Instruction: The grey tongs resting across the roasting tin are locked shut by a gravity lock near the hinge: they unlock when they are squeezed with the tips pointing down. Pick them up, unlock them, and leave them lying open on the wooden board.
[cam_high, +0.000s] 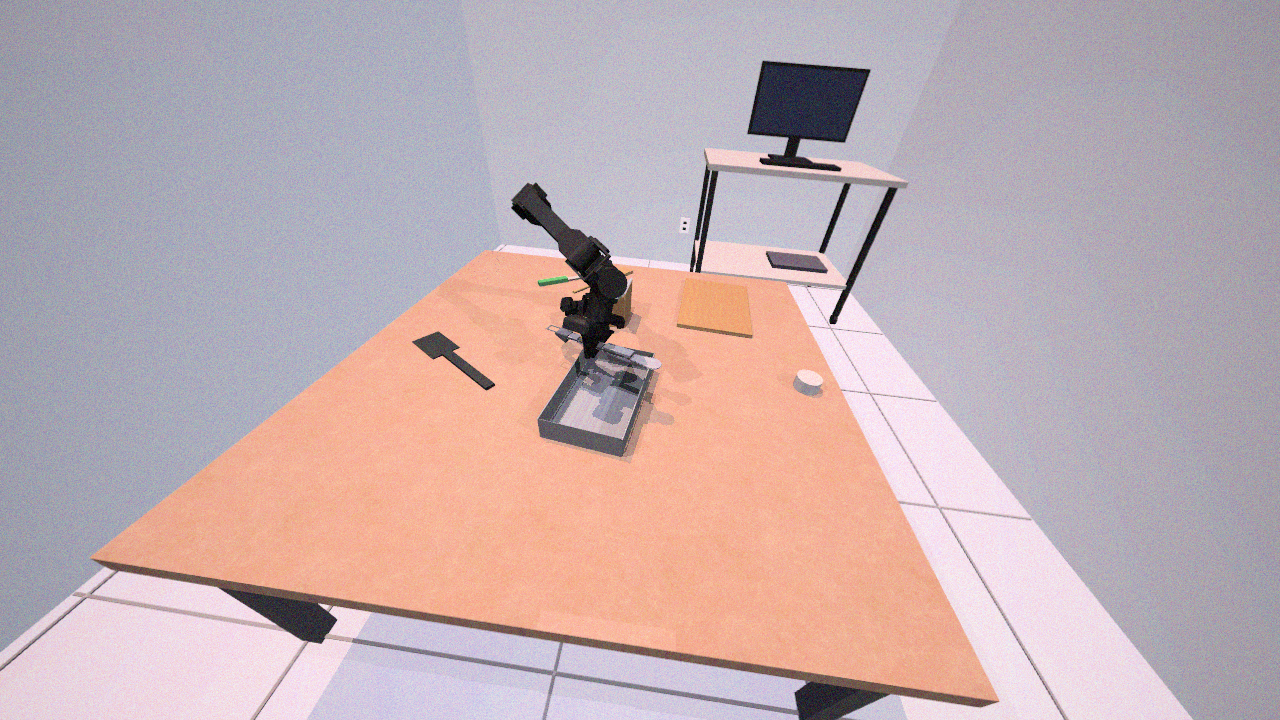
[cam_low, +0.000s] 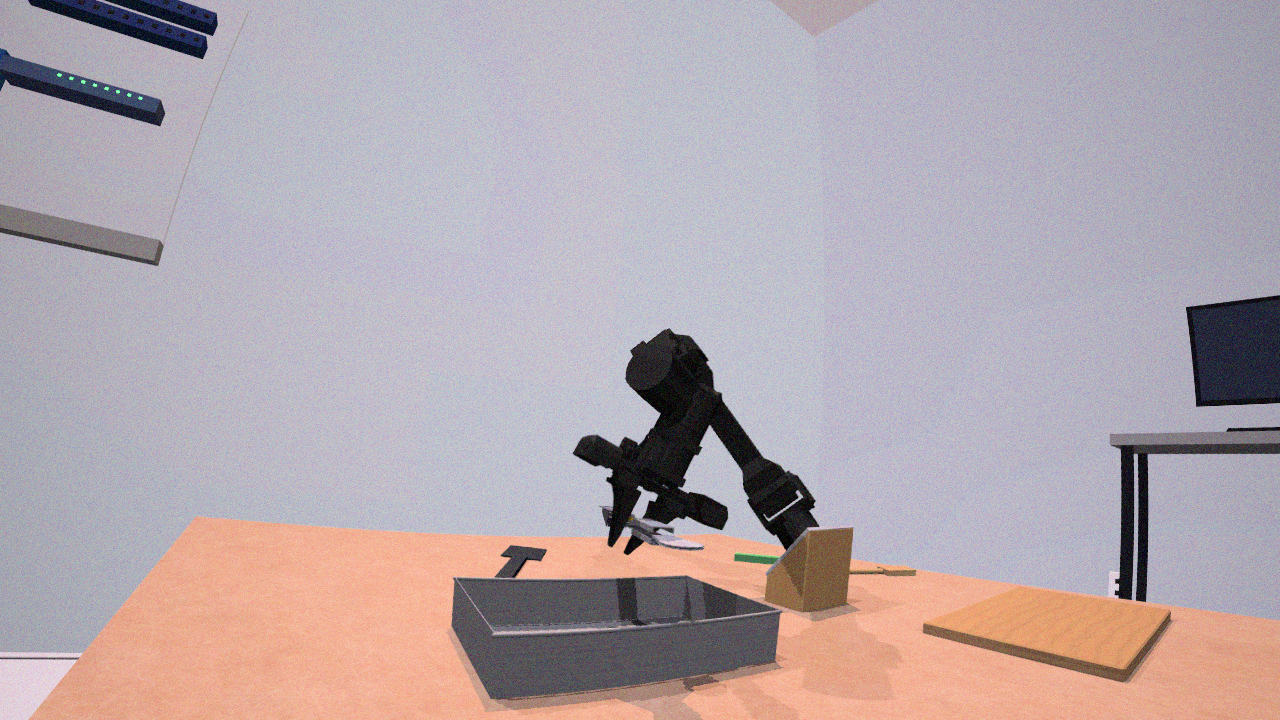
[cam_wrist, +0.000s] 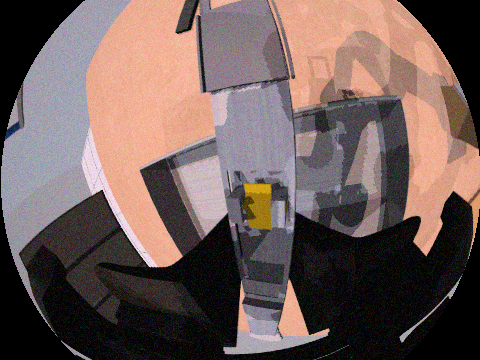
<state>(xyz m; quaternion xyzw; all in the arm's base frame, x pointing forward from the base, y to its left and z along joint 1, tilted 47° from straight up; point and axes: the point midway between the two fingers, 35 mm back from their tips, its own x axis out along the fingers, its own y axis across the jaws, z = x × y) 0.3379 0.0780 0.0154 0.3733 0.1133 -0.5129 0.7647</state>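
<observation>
My gripper tip is 3 cm below the yellow lock mark, 2 cm to the left of it and 2 cm past it. Also, from my gripper tip: small white cylinder 54 cm to the left, 19 cm behind, 8 cm below; roasting tin 7 cm below, 4 cm to the left, 2 cm ahead; black spatula 40 cm to the right, 10 cm below, 1 cm behind.
</observation>
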